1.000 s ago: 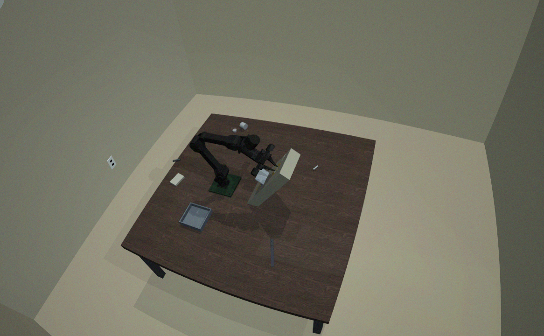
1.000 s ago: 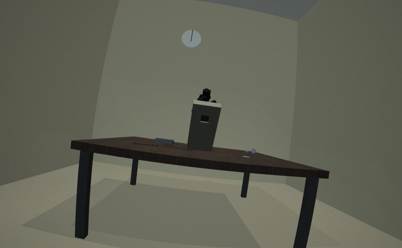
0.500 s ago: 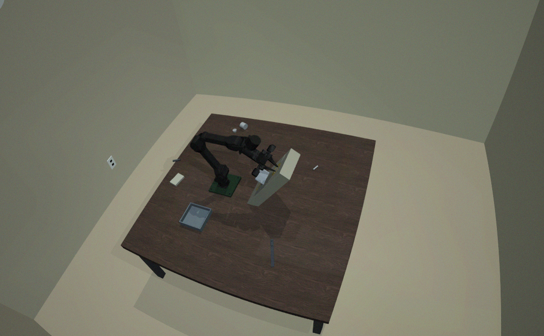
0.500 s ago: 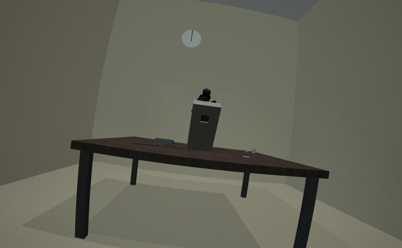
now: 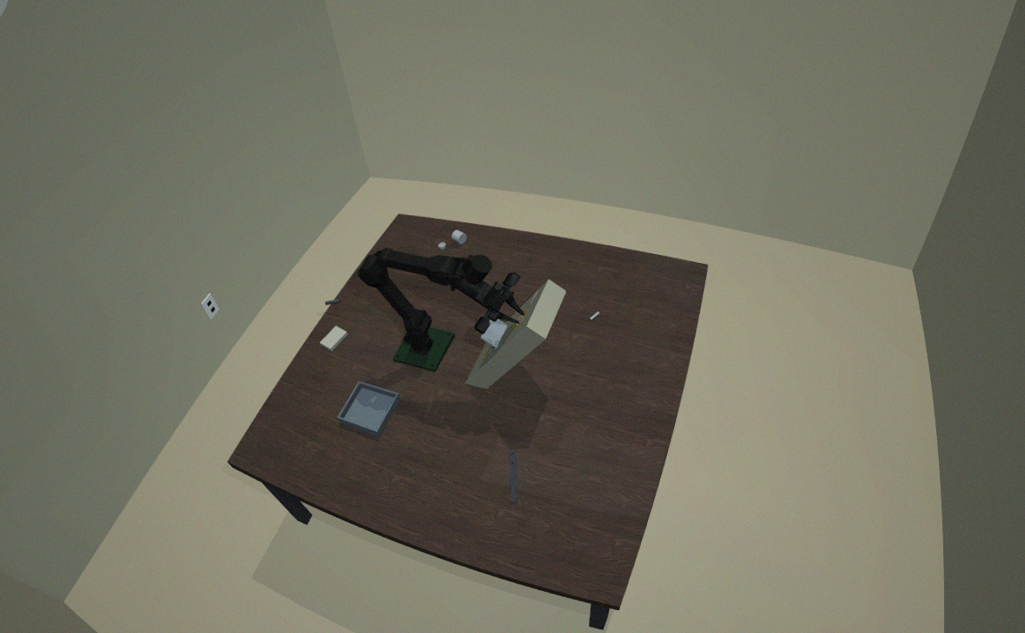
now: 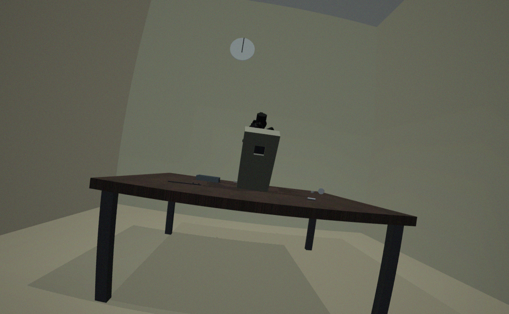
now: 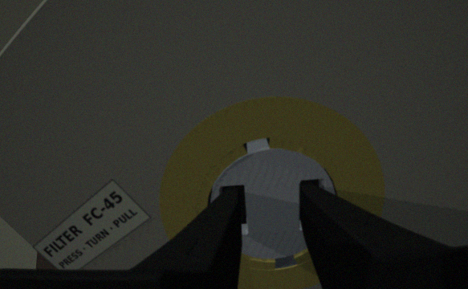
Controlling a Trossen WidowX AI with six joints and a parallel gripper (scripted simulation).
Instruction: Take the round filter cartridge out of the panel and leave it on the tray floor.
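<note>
The filter cartridge lies 10 mm below my gripper tip and 10 mm ahead of it. The rest, counted from my gripper tip: tray 430 mm behind, 280 mm to the right, 240 mm below; then short pin 280 mm to the left, 240 mm below, 130 mm ahead; then beige service panel 80 mm below, 40 mm behind.
</note>
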